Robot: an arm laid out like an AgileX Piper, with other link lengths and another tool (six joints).
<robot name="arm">
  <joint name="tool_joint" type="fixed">
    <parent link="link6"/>
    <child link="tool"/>
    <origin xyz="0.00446 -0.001 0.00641" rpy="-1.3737 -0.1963 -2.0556"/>
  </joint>
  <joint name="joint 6" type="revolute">
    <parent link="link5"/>
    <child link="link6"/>
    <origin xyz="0.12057 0 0.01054" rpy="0 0 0"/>
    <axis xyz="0.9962 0 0.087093"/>
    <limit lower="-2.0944" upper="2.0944"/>
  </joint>
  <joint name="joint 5" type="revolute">
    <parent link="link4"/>
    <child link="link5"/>
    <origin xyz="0 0 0" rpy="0 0 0"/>
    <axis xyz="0 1 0"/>
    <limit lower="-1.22" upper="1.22"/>
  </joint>
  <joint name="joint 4" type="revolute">
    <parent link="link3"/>
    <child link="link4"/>
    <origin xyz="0.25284 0 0.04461" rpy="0 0 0"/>
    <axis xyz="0.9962 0 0.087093"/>
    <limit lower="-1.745" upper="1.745"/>
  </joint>
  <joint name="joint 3" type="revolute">
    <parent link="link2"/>
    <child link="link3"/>
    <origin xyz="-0.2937 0 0.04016" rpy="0 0 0"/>
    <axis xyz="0 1 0"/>
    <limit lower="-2.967" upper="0"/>
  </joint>
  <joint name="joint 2" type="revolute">
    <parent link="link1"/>
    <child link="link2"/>
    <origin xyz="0 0 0" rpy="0 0 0"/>
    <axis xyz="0 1 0"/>
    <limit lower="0" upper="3.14"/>
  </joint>
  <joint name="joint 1" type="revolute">
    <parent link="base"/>
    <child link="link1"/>
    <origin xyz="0 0 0.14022" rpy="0 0 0"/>
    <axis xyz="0 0 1"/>
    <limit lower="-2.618" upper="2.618"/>
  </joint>
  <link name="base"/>
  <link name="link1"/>
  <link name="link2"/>
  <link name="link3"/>
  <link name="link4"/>
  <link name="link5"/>
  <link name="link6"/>
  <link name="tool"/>
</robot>
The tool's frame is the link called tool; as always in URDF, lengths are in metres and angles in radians.
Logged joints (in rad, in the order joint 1, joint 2, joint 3, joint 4, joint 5, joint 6), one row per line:
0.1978, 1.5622, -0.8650, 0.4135, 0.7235, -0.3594
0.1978, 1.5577, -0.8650, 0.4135, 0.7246, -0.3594
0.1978, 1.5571, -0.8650, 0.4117, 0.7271, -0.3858
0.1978, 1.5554, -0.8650, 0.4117, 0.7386, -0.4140
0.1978, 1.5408, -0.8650, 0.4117, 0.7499, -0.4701
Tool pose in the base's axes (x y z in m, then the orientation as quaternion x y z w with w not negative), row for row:
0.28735, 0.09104, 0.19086, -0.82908, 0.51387, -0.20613, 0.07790
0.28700, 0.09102, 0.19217, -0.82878, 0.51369, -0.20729, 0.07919
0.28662, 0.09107, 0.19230, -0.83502, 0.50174, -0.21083, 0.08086
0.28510, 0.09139, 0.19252, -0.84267, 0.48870, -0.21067, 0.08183
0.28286, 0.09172, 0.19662, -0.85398, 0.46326, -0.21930, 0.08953
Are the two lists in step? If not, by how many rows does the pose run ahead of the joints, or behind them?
They are in step.
